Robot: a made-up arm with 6 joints. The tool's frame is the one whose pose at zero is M.
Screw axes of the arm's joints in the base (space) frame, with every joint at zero. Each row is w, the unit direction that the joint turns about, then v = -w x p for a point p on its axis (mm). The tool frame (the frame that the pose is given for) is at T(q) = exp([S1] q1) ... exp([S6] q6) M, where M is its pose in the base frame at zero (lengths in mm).
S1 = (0, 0, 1, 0, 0, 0)
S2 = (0, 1, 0, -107.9, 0, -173.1)
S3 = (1, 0, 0, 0, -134.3, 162.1)
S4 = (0, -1, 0, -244.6, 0, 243.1)
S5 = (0, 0, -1, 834.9, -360.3, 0)
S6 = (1, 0, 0, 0, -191, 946.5)
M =
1 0 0 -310.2
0 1 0 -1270.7
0 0 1 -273.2
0 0 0 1
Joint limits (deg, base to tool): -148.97..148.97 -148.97..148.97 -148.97..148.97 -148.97..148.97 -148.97..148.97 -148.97..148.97
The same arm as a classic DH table. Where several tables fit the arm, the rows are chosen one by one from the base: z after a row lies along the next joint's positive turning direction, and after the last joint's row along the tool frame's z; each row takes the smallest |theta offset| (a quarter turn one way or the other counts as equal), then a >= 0, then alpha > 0; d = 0 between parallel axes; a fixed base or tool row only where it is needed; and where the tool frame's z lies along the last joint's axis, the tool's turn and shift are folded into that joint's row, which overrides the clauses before.
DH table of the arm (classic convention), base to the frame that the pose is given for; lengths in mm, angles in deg. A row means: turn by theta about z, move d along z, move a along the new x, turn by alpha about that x. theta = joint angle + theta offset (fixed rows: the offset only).
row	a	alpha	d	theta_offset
joint 1	-173.1	-90.00	107.9	0.00
joint 2	242.2	90.00	-162.1	90.00
joint 3	110.3	90.00	-70.0	0.00
joint 4	117.2	-90.00	672.8	-90.00
joint 5	111.6	90.00	-53.6	-90.00
joint 6	324.2	90.00	50.1	0.00
tool (fixed)	0.0	0.00	-82.2	90.00
Joint limits (deg, base to tool): -148.97..148.97 -148.97..148.97 -148.97..148.97 -148.97..148.97 -148.97..148.97 -148.97..148.97

